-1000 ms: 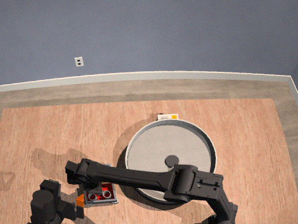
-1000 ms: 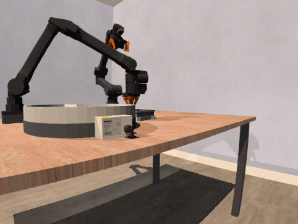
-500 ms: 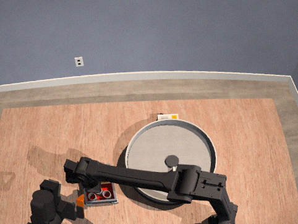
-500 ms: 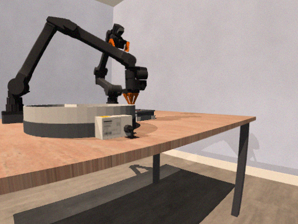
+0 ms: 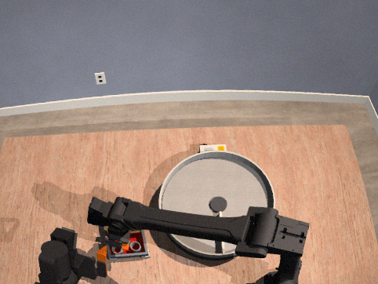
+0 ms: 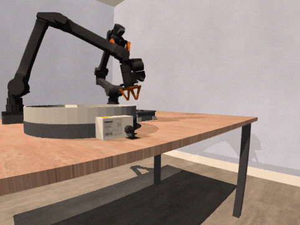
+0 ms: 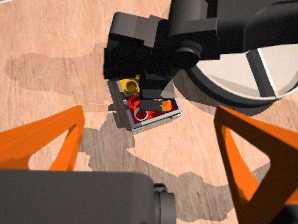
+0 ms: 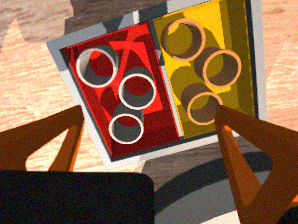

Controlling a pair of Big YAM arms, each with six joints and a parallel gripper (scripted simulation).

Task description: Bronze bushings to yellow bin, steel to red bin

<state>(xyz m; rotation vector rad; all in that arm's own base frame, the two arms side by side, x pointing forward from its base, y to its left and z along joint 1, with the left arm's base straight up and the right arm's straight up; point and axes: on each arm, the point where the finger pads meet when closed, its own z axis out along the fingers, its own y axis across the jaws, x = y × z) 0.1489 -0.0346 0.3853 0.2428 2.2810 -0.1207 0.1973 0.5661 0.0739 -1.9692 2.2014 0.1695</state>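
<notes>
My right hand is 20 mm past the red bin and 100 mm above it. Round my right hand: turntable: 80 mm ahead, 350 mm to the right, 60 mm below; then yellow bin: 60 mm ahead, 100 mm below.
</notes>
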